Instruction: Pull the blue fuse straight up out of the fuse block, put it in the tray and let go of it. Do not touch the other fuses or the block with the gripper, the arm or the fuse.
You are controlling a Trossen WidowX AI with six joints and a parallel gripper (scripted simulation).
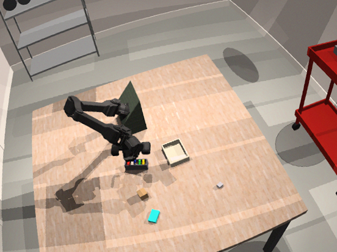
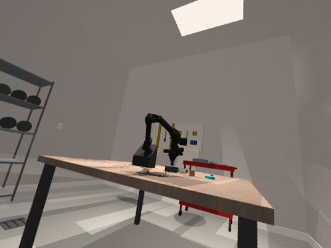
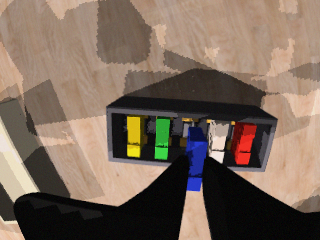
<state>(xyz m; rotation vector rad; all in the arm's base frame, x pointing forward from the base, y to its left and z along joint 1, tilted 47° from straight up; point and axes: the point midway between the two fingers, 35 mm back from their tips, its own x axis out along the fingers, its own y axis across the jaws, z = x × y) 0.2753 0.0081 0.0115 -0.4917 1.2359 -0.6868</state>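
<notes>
The white fuse lies 20 mm to the right of my gripper tip and 40 mm below it. From my gripper tip the other things lie so: yellow fuse: 10 mm ahead, 40 mm to the left, 40 mm below; then green fuse: 20 mm to the left, 40 mm below; then blue fuse: 10 mm below.
</notes>
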